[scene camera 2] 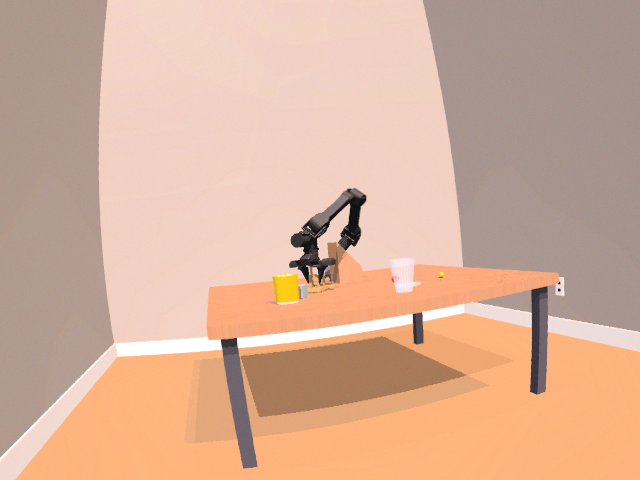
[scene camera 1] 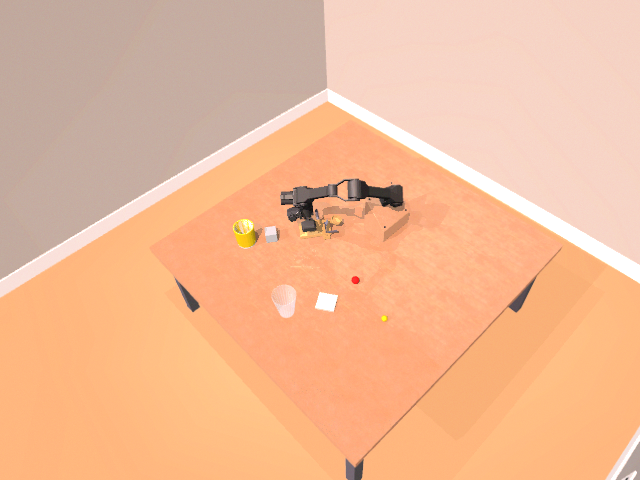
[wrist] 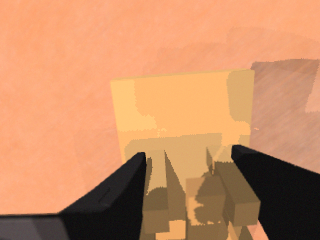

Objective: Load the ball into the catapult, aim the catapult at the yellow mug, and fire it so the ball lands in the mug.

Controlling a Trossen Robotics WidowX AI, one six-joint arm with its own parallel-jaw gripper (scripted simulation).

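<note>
I can see my gripper (scene camera 2: 314,283), and the wrist view shows my gripper (wrist: 188,156) too. There is also a clear cup (scene camera 2: 402,269), though in the wrist view the clear cup is out of frame.
</note>
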